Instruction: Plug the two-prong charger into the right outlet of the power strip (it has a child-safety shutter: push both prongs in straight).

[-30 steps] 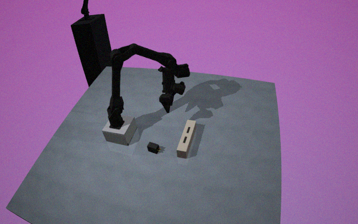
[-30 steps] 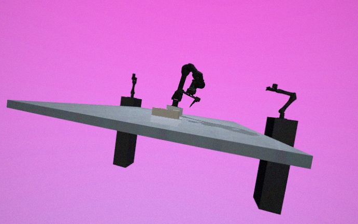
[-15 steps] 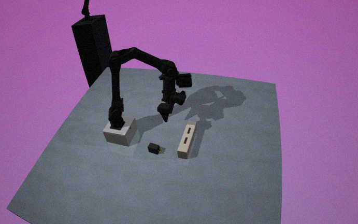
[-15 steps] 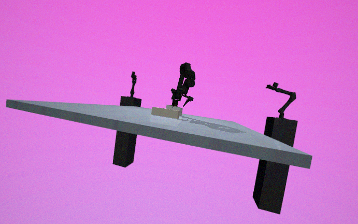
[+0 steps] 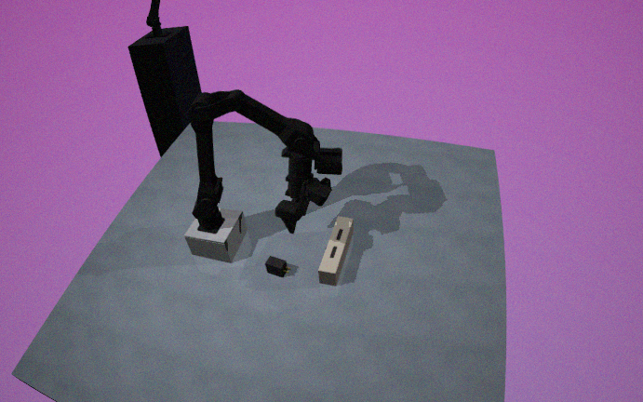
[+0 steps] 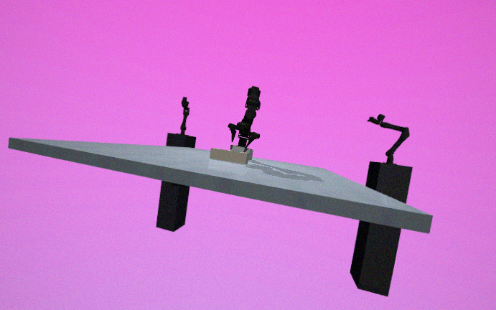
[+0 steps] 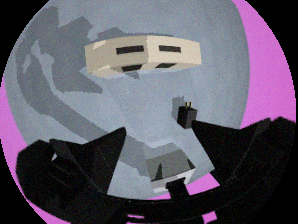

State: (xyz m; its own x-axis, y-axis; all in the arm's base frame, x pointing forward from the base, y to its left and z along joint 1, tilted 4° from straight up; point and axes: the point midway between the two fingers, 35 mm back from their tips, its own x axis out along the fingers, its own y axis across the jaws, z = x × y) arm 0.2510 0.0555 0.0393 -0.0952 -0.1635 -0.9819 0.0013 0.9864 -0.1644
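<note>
My gripper tip is 10 cm to the left of the charger, 7 cm above it and 2 cm past it.
</note>
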